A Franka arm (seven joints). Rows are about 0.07 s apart.
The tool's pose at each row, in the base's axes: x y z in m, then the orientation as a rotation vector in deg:
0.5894, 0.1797, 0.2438, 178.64, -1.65, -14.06
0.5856, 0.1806, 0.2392, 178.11, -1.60, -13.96
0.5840, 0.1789, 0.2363, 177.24, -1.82, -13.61
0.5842, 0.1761, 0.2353, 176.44, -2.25, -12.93
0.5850, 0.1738, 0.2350, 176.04, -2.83, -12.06
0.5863, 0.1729, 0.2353, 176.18, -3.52, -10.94
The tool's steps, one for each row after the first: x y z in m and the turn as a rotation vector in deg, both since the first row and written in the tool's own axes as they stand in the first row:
-0.0031, -0.0009, 0.0051, -0.54, 0.04, 0.01
-0.0041, 0.0008, 0.0083, -1.41, 0.23, 0.23
-0.0037, 0.0036, 0.0093, -2.23, 0.64, 0.58
-0.0029, 0.0058, 0.0095, -2.64, 1.18, 1.00
-0.0016, 0.0067, 0.0090, -2.52, 1.91, 1.45

